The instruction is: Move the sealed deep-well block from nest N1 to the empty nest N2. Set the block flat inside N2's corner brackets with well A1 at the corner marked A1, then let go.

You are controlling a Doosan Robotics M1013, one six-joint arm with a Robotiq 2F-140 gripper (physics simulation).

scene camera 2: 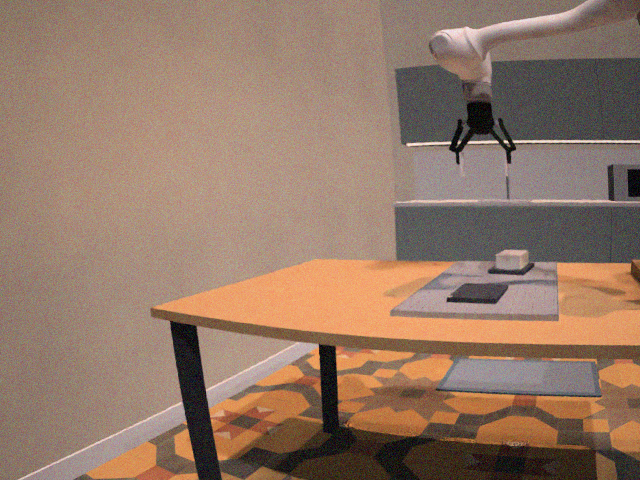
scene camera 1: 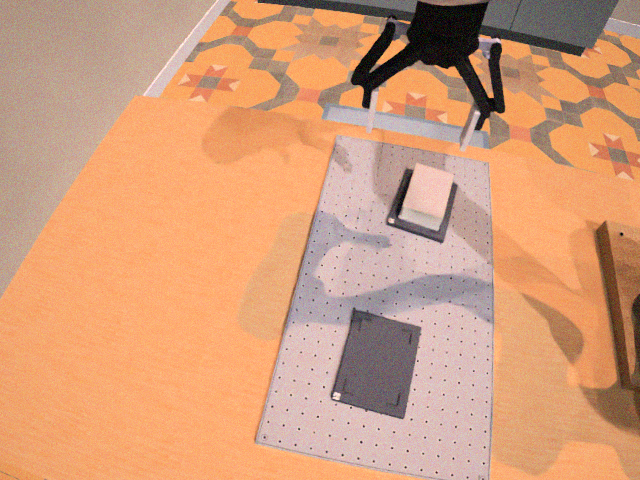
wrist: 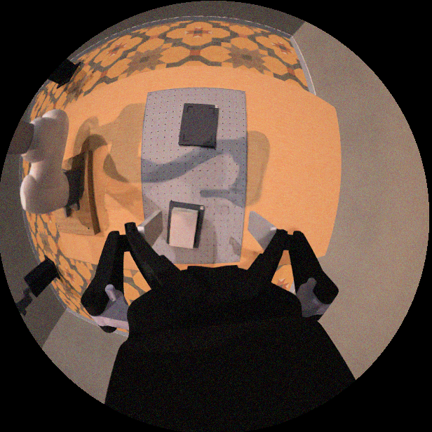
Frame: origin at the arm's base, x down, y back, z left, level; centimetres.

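Seen in the pictures: gripper, fingertip midpoint: (scene camera 2: 484, 176) (scene camera 1: 416, 135).
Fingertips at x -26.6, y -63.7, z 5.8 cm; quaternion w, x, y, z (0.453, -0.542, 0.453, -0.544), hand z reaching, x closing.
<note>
A point is followed by its place in that frame.
The sealed deep-well block (scene camera 1: 428, 195) @[z -4.6, x -3.5, y -58.8 cm] (scene camera 2: 512, 259) @[z -0.1, x -2.4, y -57.2 cm] (wrist: 183, 228), pale with a pinkish-white top, sits in a dark nest, N1 (scene camera 1: 416, 230) @[z 1.7, x 0.6, y -58.7 cm] (scene camera 2: 496, 270) @[z 1.9, x 0.7, y -61.9 cm] (wrist: 199, 223), at the far end of the perforated plate. The other dark nest, N2 (scene camera 1: 377, 364) @[z 30.5, x 0.6, y -57.0 cm] (scene camera 2: 477, 292) @[z 32.1, x 0.6, y -56.6 cm] (wrist: 198, 125), is empty. It has corner brackets and a small white mark at one corner, nearest the left front in the first scene view. My gripper (scene camera 1: 417, 138) @[z 5.8, x -26.6, y -63.7 cm] (scene camera 2: 484, 176) @[z 5.8, x -26.6, y -63.7 cm] (wrist: 205, 219) is open and empty, pointing down. It hangs well above the table and the block, with its fingers wide apart. The lettering on the marks is too small to read.
The grey perforated plate (scene camera 1: 310, 387) @[z 38.2, x 1.8, y -65.9 cm] (scene camera 2: 423, 308) @[z 45.8, x 1.8, y -64.2 cm] (wrist: 160, 115) lies on the orange wooden table (scene camera 1: 155, 310) @[z 37.2, x 3.1, y -98.0 cm] (scene camera 2: 289, 299) @[z 47.4, x 3.1, y -101.4 cm] (wrist: 295, 150). A brown wooden base (scene camera 1: 612, 304) @[z 0.7, x 2.1, y -15.3 cm] (wrist: 94, 200) stands on the table, with the arm's base on it. A wall rises beyond the table's left side in the scene views.
</note>
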